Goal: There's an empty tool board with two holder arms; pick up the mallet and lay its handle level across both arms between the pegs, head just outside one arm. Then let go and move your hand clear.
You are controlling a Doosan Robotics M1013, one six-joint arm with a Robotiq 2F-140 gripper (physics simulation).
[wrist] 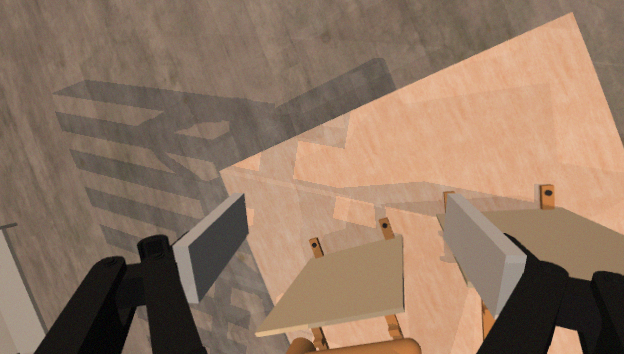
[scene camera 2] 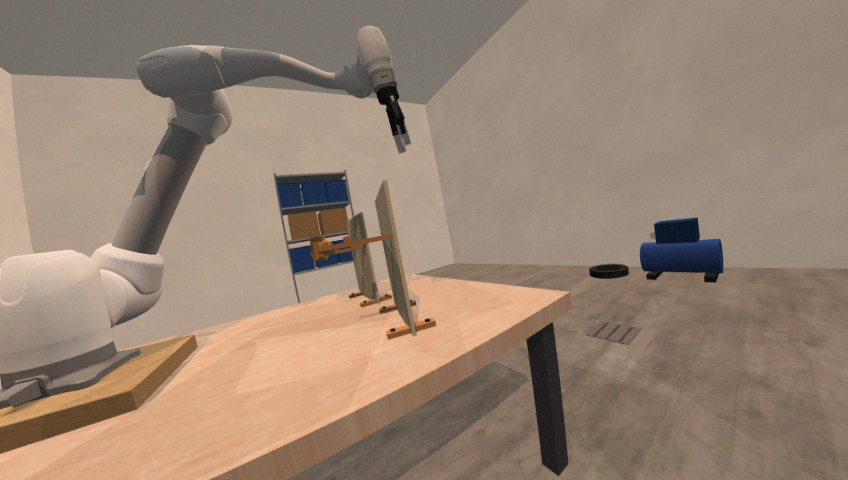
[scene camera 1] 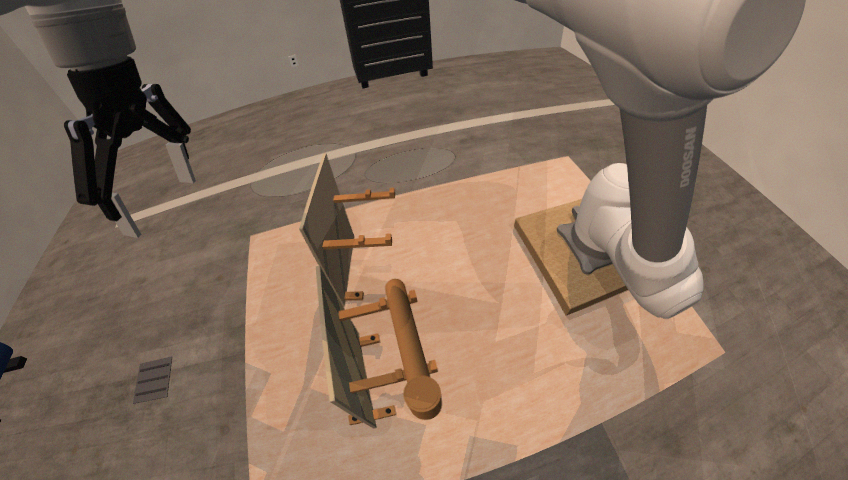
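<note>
The mallet rests with its handle across both arms of one tool board. In scene camera 1 the handle lies between the inner pegs and the end pegs and looks about level. The round head is just outside the near arm. In the wrist view part of the mallet is cut off by the lower edge. A second tool board has two bare arms. My gripper is open and empty, high above and behind the boards, apart from the mallet.
Both boards stand on feet on the wooden table. The arm's base stands on a thick wooden block. A shelf unit, a black drawer cabinet and a blue compressor stand away from the table.
</note>
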